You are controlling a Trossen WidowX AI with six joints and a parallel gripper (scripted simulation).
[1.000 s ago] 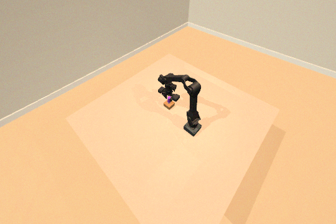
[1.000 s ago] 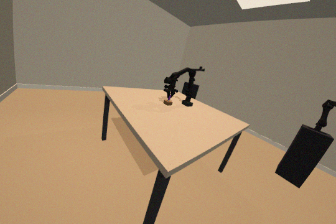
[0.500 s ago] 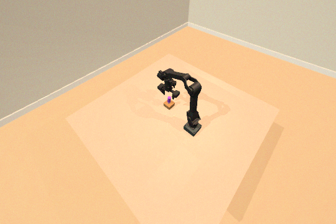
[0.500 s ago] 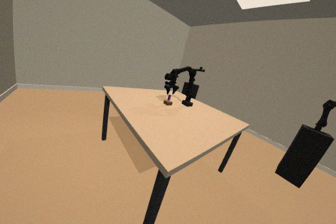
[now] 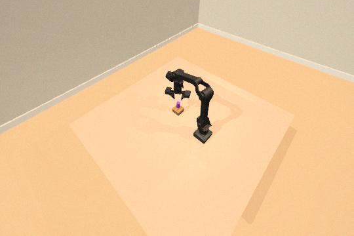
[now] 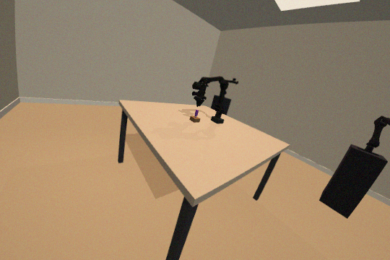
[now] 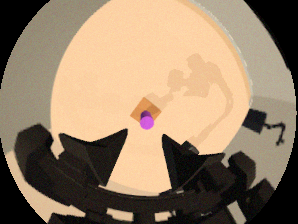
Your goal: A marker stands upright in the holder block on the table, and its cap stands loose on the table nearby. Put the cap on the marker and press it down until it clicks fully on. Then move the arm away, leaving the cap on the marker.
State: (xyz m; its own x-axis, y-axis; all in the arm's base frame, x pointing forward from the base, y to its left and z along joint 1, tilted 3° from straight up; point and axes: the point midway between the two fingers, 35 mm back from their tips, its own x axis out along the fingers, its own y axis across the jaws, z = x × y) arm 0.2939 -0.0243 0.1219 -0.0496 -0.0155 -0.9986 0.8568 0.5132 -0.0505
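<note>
Now: the purple cap 60 mm below my gripper tip. Round my gripper tip: holder block: 130 mm below; purple marker: 70 mm below.
</note>
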